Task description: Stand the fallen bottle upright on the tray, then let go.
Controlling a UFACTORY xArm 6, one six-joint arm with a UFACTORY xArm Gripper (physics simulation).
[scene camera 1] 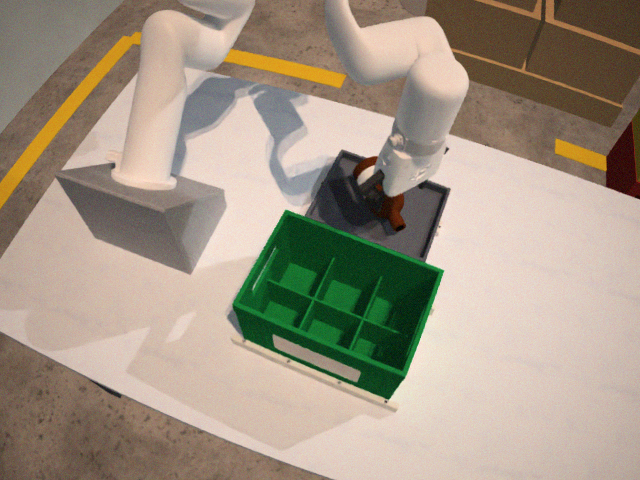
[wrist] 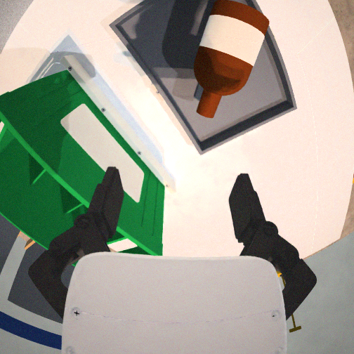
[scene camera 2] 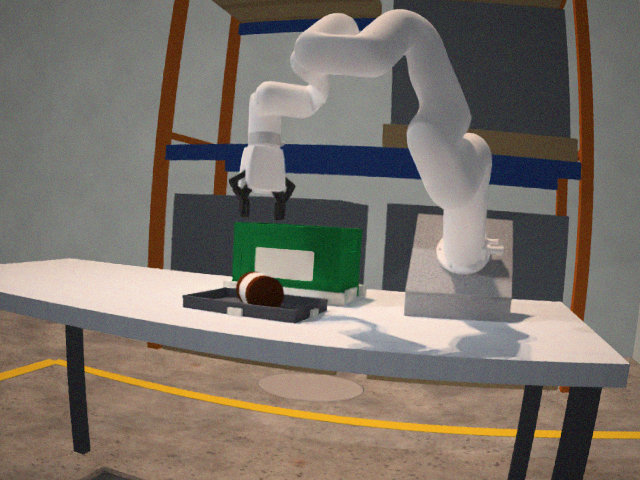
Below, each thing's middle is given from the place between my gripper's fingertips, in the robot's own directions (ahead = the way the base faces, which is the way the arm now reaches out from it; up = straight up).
Labels:
I see the brown bottle (scene camera 2: 255,288) 15 cm below my hand, 10 cm to the left of it and 3 cm behind it.

